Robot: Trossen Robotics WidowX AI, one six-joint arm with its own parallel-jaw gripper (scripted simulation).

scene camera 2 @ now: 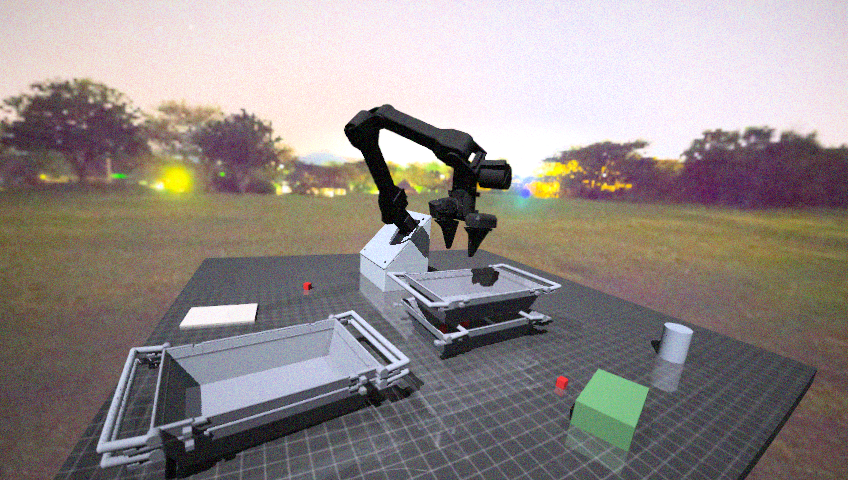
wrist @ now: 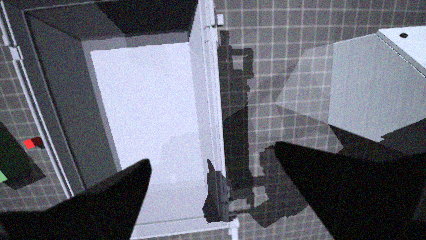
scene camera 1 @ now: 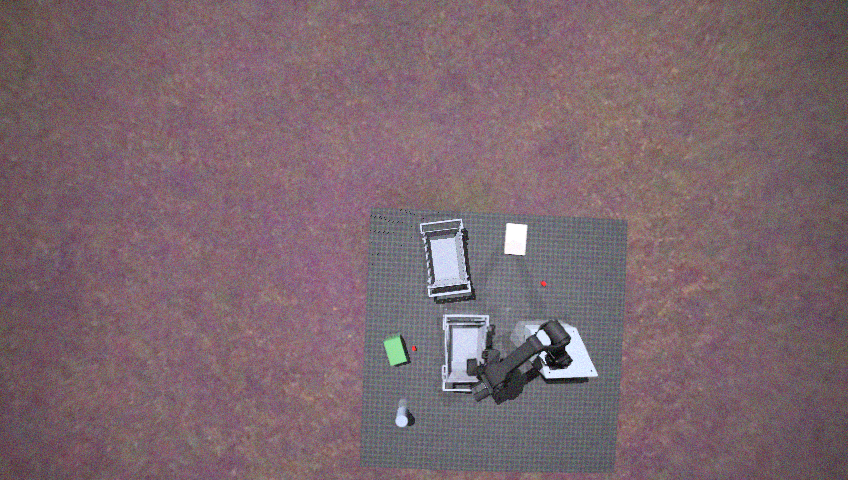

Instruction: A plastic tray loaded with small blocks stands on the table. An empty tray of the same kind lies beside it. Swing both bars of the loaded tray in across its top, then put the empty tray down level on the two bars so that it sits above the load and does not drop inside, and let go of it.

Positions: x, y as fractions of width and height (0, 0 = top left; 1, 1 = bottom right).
Scene:
A grey tray shows in scene camera 2 (0.53, 0.62), in the wrist view (0.25, 0.38) and in scene camera 1 (0.55, 0.71).

